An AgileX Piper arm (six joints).
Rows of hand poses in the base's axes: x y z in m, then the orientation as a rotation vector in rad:
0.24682, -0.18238, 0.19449, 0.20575, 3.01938, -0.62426
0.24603, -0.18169, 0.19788, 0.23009, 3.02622, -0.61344
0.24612, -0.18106, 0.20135, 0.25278, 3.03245, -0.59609
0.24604, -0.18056, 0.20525, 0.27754, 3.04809, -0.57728
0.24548, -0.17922, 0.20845, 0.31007, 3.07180, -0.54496
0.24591, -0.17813, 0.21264, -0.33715, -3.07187, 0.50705
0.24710, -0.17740, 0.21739, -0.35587, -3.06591, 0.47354
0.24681, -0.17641, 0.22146, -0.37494, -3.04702, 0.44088
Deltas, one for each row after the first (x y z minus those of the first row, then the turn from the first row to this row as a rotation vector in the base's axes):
-0.00079, 0.00069, 0.00339, 0.00853, 0.00246, -0.01612
-0.00070, 0.00132, 0.00686, 0.02093, 0.00317, -0.03072
-0.00078, 0.00182, 0.01076, 0.03599, 0.01277, -0.04791
-0.00134, 0.00316, 0.01396, 0.06085, 0.02735, -0.07045
-0.00091, 0.00425, 0.01815, 0.08615, 0.03833, -0.09015
0.00028, 0.00498, 0.02290, 0.10755, 0.04330, -0.10368
-0.00001, 0.00597, 0.02697, 0.12816, 0.05993, -0.12095

